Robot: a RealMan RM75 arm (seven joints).
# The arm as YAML. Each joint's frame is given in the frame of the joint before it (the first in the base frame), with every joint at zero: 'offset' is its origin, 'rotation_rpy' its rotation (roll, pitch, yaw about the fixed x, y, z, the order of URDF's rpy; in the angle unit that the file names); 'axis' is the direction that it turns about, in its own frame. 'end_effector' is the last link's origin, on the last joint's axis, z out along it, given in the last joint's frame.
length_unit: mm
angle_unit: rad
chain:
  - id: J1
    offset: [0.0, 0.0, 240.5]
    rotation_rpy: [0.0, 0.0, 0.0]
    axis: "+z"
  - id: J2
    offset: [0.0, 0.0, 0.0]
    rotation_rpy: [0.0, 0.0, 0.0]
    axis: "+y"
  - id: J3
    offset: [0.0, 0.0, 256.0]
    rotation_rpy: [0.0, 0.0, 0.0]
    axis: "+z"
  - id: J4
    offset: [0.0, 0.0, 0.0]
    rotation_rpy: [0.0, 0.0, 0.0]
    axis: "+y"
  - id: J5
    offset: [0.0, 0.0, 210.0]
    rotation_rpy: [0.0, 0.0, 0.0]
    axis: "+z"
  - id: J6
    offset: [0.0, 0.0, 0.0]
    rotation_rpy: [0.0, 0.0, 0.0]
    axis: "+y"
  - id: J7
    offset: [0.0, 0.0, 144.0]
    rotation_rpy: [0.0, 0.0, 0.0]
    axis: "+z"
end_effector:
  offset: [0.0, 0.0, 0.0]
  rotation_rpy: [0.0, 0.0, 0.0]
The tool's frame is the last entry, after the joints.
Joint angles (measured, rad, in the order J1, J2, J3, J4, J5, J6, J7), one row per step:
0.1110 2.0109 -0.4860 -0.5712 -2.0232 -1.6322 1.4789
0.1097 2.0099 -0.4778 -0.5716 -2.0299 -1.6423 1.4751
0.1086 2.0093 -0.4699 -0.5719 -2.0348 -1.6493 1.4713
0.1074 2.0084 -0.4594 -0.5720 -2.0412 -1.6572 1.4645
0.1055 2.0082 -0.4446 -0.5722 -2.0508 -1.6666 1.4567
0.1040 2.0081 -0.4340 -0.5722 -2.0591 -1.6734 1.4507
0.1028 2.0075 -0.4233 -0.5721 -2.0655 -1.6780 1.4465
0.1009 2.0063 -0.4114 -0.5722 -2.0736 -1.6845 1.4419
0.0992 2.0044 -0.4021 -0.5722 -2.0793 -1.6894 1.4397
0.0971 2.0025 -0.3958 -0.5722 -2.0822 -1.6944 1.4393
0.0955 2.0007 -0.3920 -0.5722 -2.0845 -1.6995 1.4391
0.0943 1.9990 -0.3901 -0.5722 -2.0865 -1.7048 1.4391
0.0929 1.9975 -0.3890 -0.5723 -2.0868 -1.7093 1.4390
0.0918 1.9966 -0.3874 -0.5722 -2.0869 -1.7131 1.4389
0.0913 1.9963 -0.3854 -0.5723 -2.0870 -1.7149 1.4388
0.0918 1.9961 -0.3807 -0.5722 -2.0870 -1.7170 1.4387
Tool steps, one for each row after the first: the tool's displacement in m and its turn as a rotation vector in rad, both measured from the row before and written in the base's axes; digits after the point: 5 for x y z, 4 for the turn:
-0.00010 -0.00156 0.00088 -0.0010 0.0020 0.0042
0.00008 -0.00115 0.00083 0.0013 0.0010 0.0026
0.00025 -0.00137 0.00110 0.0027 -0.0005 0.0041
0.00041 -0.00200 0.00107 0.0033 -0.0001 0.0031
0.00035 -0.00166 0.00058 0.0011 -0.0005 0.0022
0.00060 -0.00123 0.00095 0.0033 -0.0008 -0.0002
0.00072 -0.00174 0.00121 0.0024 -0.0009 0.0000
0.00077 -0.00137 0.00138 0.0023 -0.0006 -0.0013
0.00054 -0.00129 0.00127 0.0017 0.0011 -0.0015
0.00025 -0.00107 0.00098 0.0000 0.0013 0.0000
0.00001 -0.00091 0.00074 -0.0016 0.0016 0.0012
0.00000 -0.00078 0.00074 -0.0004 0.0016 0.0011
-0.00006 -0.00063 0.00053 0.0003 0.0019 0.0007
0.00002 -0.00027 0.00037 0.0013 0.0010 -0.0001
-0.00008 0.00013 0.00062 0.0037 0.0017 0.0000

